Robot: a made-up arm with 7 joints. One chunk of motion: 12 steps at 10 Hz.
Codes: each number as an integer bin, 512 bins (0 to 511) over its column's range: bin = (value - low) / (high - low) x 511, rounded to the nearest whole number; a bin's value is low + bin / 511 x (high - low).
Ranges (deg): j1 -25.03..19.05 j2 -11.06..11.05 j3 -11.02..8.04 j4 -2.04..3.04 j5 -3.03..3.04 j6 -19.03..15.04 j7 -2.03..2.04
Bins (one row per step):
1: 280 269 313 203 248 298 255
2: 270 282 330 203 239 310 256
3: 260 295 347 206 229 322 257
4: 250 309 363 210 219 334 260
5: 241 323 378 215 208 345 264
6: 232 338 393 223 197 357 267
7: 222 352 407 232 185 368 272
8: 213 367 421 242 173 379 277
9: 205 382 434 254 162 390 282
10: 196 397 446 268 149 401 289
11: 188 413 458 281 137 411 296
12: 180 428 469 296 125 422 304
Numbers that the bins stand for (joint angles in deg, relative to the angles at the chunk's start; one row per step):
1: -0.88 0.58 0.65 -0.02 -0.08 0.84 0.00
2: -1.74 1.14 1.29 -0.02 -0.19 1.64 0.01
3: -2.60 1.70 1.92 0.01 -0.31 2.44 0.02
4: -3.46 2.31 2.52 0.05 -0.43 3.24 0.04
5: -4.24 2.92 3.08 0.10 -0.56 3.97 0.07
6: -5.02 3.56 3.64 0.18 -0.69 4.77 0.10
7: -5.88 4.17 4.16 0.27 -0.83 5.51 0.14
8: -6.66 4.82 4.68 0.37 -0.97 6.24 0.18
9: -7.35 5.47 5.17 0.49 -1.11 6.97 0.22
10: -8.12 6.12 5.62 0.62 -1.26 7.71 0.27
11: -8.81 6.81 6.06 0.75 -1.40 8.37 0.33
12: -9.50 7.46 6.47 0.90 -1.55 9.11 0.39

